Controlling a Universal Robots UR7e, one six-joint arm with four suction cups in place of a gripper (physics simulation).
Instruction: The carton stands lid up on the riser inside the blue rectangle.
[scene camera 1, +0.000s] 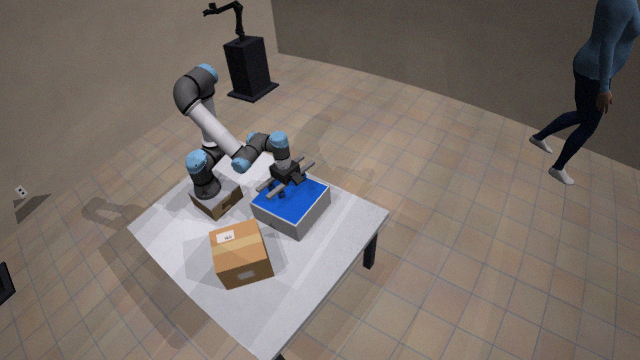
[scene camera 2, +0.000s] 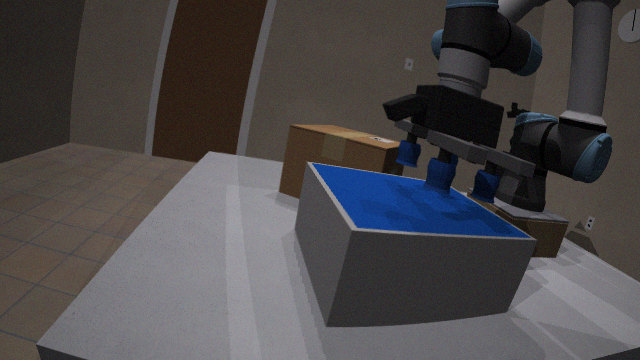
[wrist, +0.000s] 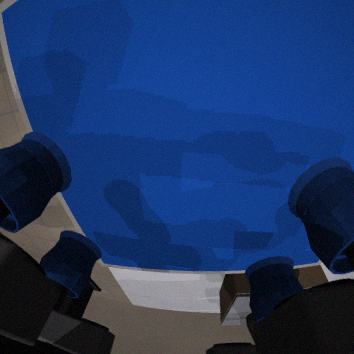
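Note:
The brown carton (scene camera 1: 239, 250) (scene camera 2: 325, 150) stands on the white table, apart from the riser. Its upper face carries a pale tape band and a white label. The grey riser (scene camera 1: 315, 215) (scene camera 2: 430, 280) has the blue rectangle (scene camera 1: 300, 207) (scene camera 2: 360, 195) (wrist: 225, 75) on its top, with a thin pale border. No carton stands on it. My suction gripper (scene camera 1: 287, 184) (scene camera 2: 445, 167) (wrist: 175, 235) hangs low over the arm-side part of the blue top, cups down, holding nothing. Whether any cup touches the surface is hard to tell.
The white table (scene camera 1: 320, 280) (scene camera 2: 175, 260) bears everything. My arm's base stands on a low brown box (scene camera 1: 225, 202) (scene camera 2: 545, 237) near the riser. A black pedestal (scene camera 1: 247, 67) with a small arm stands on the floor behind. A person (scene camera 1: 590, 95) walks at the far right.

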